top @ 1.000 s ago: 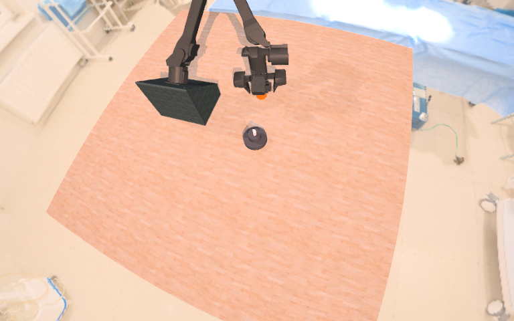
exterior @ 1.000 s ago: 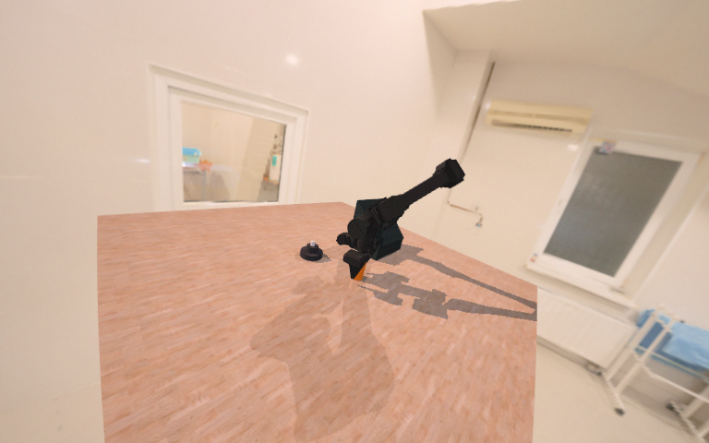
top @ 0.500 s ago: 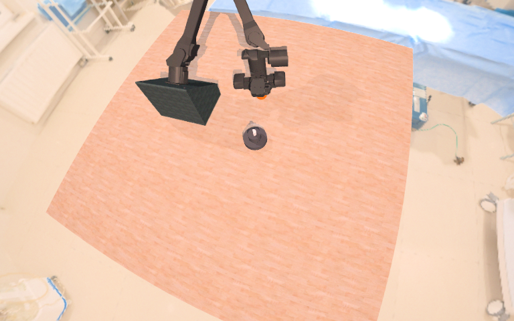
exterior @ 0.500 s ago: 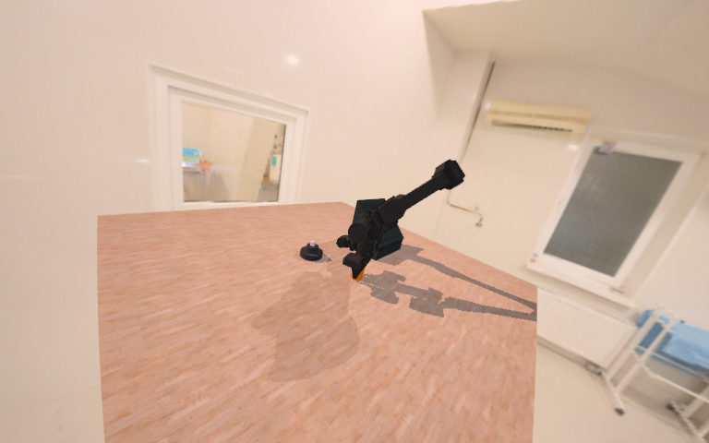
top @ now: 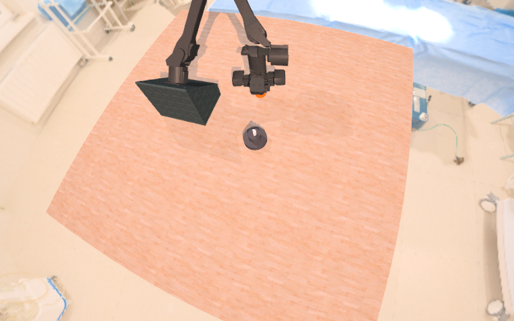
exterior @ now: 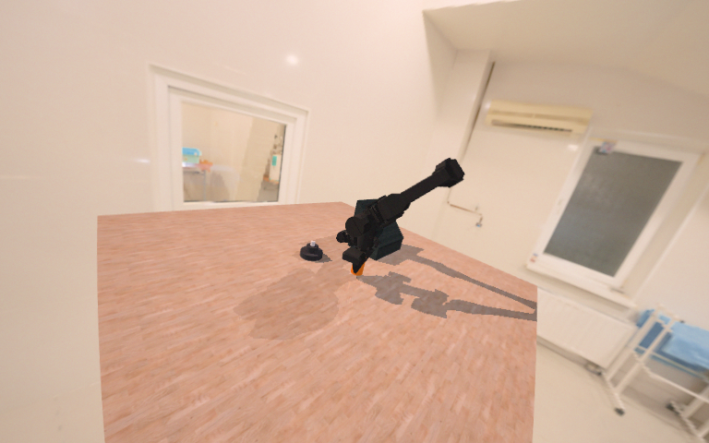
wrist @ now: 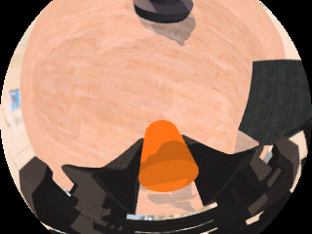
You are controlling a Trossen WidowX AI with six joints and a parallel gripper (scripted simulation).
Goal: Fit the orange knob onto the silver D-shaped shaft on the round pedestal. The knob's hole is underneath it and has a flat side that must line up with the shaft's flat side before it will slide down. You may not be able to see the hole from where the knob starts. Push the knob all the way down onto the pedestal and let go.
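My gripper tip is 4 cm below the orange knob. Round my gripper tip: pedestal 5 cm ahead, 19 cm to the right.
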